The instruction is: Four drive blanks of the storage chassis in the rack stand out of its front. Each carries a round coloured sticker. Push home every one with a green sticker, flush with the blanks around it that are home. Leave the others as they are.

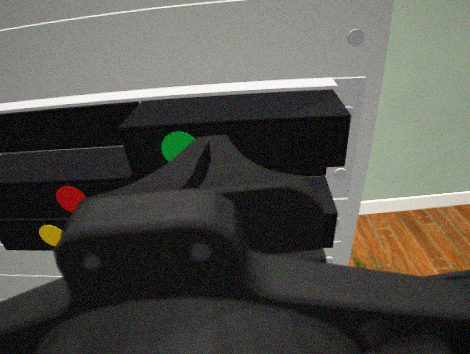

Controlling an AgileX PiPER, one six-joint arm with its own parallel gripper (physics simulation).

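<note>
A black drive blank with a green sticker stands out of the chassis at the top right. My gripper is shut and empty. Its tip is in front of this blank's face and overlaps the sticker's right edge; whether it touches is hard to tell. A second black blank stands out below it; no sticker shows on its visible part, and my gripper hides the rest. At the left, a blank with a red sticker stands out, with a blank with a yellow sticker under it, both partly hidden by the gripper.
Grey rack panels rise above the blanks, with a white ledge just over them. A black blank face sits farther back at the upper left. The rack's right side post is beside the blanks. A green wall and wooden floor lie beyond.
</note>
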